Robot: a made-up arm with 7 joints. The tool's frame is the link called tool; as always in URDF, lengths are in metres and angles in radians. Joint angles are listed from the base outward. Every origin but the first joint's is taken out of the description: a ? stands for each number. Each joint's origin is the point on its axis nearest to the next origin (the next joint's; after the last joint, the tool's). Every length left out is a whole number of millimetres.
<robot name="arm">
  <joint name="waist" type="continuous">
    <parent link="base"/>
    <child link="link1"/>
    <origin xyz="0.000 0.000 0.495" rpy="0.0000 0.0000 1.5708"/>
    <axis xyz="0 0 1"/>
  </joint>
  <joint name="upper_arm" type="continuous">
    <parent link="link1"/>
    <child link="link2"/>
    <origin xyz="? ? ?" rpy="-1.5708 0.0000 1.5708"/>
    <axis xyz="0 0 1"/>
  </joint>
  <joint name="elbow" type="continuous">
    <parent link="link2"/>
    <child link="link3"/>
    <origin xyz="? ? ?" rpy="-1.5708 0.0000 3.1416"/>
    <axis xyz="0 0 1"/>
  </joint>
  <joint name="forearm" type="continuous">
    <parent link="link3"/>
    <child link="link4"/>
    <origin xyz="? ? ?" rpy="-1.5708 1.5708 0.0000"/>
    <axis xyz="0 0 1"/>
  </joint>
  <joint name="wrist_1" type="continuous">
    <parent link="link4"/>
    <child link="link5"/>
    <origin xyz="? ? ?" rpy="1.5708 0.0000 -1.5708"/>
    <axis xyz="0 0 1"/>
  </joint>
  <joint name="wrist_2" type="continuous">
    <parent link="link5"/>
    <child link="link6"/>
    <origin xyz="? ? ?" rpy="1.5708 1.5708 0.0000"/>
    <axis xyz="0 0 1"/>
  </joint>
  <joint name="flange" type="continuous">
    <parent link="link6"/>
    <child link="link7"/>
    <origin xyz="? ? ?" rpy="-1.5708 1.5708 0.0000"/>
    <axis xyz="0 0 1"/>
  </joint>
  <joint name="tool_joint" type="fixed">
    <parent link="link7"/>
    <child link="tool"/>
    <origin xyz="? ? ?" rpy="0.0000 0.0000 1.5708"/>
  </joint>
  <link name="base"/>
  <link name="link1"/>
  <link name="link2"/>
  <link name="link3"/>
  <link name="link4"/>
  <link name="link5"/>
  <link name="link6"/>
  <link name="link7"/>
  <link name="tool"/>
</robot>
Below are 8 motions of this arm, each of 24 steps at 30 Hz.
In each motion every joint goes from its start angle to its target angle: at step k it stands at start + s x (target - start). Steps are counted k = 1, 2, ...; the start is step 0. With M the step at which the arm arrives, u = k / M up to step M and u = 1 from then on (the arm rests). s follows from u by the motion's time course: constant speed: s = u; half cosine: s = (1 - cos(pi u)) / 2; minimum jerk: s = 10 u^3 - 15 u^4 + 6 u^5.
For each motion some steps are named. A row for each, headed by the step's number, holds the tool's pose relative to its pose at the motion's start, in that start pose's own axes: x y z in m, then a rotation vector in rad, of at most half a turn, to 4 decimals.
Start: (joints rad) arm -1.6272 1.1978 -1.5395 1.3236 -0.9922 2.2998 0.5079
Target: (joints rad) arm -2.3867 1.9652 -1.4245 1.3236 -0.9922 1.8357 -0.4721
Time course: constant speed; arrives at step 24
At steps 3, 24:
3: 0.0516 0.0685 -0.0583 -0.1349 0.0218 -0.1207
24: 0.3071 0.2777 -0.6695 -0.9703 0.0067 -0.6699

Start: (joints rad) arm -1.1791 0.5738 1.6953 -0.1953 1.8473 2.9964 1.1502
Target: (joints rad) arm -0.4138 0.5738 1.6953 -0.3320 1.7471 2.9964 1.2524
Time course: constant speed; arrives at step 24
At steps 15, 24:
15: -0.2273 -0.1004 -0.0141 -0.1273 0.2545 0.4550
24: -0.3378 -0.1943 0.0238 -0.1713 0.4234 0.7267

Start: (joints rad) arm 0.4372 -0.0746 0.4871 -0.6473 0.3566 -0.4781 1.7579
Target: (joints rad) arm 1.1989 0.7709 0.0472 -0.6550 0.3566 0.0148 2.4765
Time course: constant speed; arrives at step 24
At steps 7, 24:
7: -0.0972 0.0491 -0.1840 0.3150 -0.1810 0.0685
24: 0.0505 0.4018 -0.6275 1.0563 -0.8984 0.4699

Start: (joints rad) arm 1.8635 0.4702 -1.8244 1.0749 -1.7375 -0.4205 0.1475
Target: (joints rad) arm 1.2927 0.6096 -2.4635 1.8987 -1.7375 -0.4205 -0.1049
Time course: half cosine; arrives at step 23
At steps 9, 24:
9: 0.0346 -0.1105 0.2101 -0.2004 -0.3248 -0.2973
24: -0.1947 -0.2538 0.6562 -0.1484 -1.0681 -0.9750

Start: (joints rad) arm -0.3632 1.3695 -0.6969 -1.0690 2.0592 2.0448 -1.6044
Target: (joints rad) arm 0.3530 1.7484 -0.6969 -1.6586 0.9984 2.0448 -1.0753
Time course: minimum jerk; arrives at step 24
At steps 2, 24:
2: 0.0026 0.0027 0.0010 -0.0014 0.0066 -0.0035
24: 0.5499 0.2433 -0.1261 0.0660 1.1466 -0.9604

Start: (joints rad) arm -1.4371 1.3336 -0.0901 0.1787 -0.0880 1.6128 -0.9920
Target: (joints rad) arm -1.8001 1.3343 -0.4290 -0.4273 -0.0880 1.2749 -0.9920
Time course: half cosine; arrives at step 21
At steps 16, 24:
16: 0.3892 0.0095 -0.1226 -0.1424 0.3797 -0.3669
24: 0.4444 -0.0018 -0.1626 -0.1669 0.4477 -0.4155

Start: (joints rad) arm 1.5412 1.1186 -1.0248 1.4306 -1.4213 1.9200 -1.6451
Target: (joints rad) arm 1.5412 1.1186 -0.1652 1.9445 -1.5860 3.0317 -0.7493
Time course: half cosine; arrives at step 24
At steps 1, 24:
1: 0.0009 0.0014 -0.0003 -0.0082 0.0020 0.0046
24: 0.1444 0.2104 -0.1805 -1.6267 1.3217 0.8658

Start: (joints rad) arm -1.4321 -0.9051 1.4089 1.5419 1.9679 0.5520 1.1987
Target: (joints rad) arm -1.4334 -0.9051 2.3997 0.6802 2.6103 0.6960 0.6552
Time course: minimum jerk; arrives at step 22
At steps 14, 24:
14: -0.2969 0.3226 0.2167 -0.3750 -0.9674 -0.0352
24: -0.4252 0.4281 0.1740 -0.4111 -1.2967 0.1318

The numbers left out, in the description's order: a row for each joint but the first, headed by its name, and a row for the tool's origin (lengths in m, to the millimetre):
upper_arm: -0.084 0.000 0.000
elbow: 0.000 -0.488 0.000
forearm: 0.022 0.065 0.000
wrist_1: -0.377 0.025 0.000
wrist_2: 0.000 -0.090 0.000
flange: -0.105 0.014 0.000
tool: 0.000 0.000 0.000

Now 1 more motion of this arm.
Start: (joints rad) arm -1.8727 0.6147 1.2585 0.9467 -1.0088 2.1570 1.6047
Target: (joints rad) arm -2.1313 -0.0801 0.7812 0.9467 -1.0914 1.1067 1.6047
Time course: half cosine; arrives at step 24
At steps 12, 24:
12: 0.0719 0.3561 -0.0946 -1.0163 0.0980 -0.0313
24: 0.1055 0.6454 -0.3964 -2.0456 0.1573 -0.0454

